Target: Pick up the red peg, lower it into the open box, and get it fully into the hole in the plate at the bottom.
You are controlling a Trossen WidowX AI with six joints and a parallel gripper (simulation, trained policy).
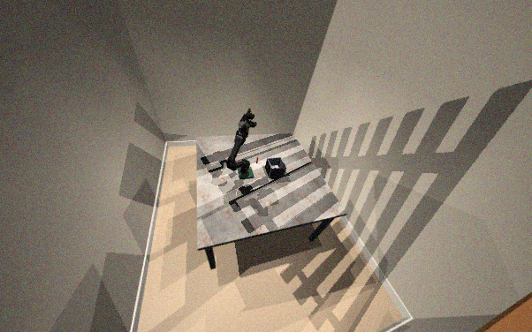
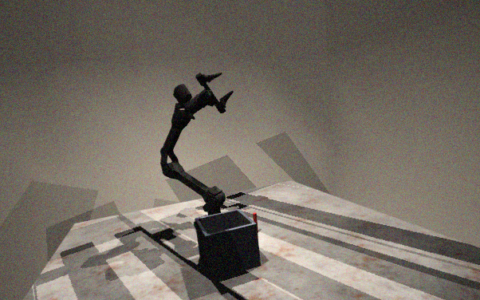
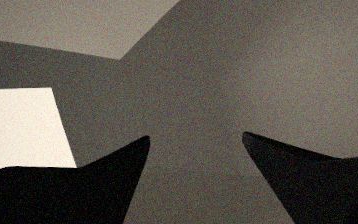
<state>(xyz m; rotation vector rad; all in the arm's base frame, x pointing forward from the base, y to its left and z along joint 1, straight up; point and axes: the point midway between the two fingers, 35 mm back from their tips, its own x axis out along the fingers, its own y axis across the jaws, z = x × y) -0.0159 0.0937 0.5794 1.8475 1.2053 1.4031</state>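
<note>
My gripper tip is now 15 cm short of the red peg, 3 cm to the right of it and 57 cm above it.
</note>
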